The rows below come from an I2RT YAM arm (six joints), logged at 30 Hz.
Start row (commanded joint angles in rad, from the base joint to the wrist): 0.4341, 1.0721, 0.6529, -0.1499, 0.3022, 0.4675
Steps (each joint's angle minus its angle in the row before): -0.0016, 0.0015, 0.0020, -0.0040, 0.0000, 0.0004; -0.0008, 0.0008, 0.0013, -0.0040, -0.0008, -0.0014; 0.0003, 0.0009, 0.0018, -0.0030, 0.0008, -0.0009; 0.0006, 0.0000, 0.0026, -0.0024, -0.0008, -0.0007; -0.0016, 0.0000, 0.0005, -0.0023, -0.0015, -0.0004; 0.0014, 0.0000, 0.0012, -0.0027, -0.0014, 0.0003; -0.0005, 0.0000, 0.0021, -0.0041, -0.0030, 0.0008; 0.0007, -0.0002, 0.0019, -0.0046, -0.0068, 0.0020; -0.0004, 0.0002, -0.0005, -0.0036, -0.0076, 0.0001; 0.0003, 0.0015, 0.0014, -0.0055, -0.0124, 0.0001; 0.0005, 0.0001, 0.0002, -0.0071, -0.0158, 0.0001; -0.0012, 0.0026, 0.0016, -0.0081, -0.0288, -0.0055; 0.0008, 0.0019, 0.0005, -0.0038, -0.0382, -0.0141; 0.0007, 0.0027, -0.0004, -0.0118, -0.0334, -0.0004; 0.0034, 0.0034, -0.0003, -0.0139, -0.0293, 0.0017; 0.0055, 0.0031, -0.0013, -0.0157, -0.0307, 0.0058; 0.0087, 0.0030, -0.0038, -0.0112, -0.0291, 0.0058
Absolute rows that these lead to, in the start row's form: 0.4325, 1.0736, 0.6549, -0.1539, 0.3022, 0.4679; 0.4317, 1.0744, 0.6562, -0.1579, 0.3014, 0.4665; 0.4320, 1.0753, 0.6580, -0.1609, 0.3022, 0.4656; 0.4326, 1.0753, 0.6606, -0.1633, 0.3014, 0.4649; 0.4310, 1.0753, 0.6611, -0.1656, 0.2999, 0.4645; 0.4324, 1.0753, 0.6623, -0.1683, 0.2985, 0.4648; 0.4319, 1.0753, 0.6644, -0.1724, 0.2955, 0.4656; 0.4326, 1.0751, 0.6663, -0.1770, 0.2887, 0.4676; 0.4322, 1.0753, 0.6658, -0.1806, 0.2811, 0.4677; 0.4325, 1.0768, 0.6672, -0.1861, 0.2687, 0.4678; 0.4330, 1.0769, 0.6674, -0.1932, 0.2529, 0.4679; 0.4318, 1.0795, 0.6690, -0.2013, 0.2241, 0.4624; 0.4326, 1.0814, 0.6695, -0.2051, 0.1859, 0.4483; 0.4333, 1.0841, 0.6691, -0.2169, 0.1525, 0.4479; 0.4367, 1.0875, 0.6688, -0.2308, 0.1232, 0.4496; 0.4422, 1.0906, 0.6675, -0.2465, 0.0925, 0.4554; 0.4509, 1.0936, 0.6637, -0.2577, 0.0634, 0.4612
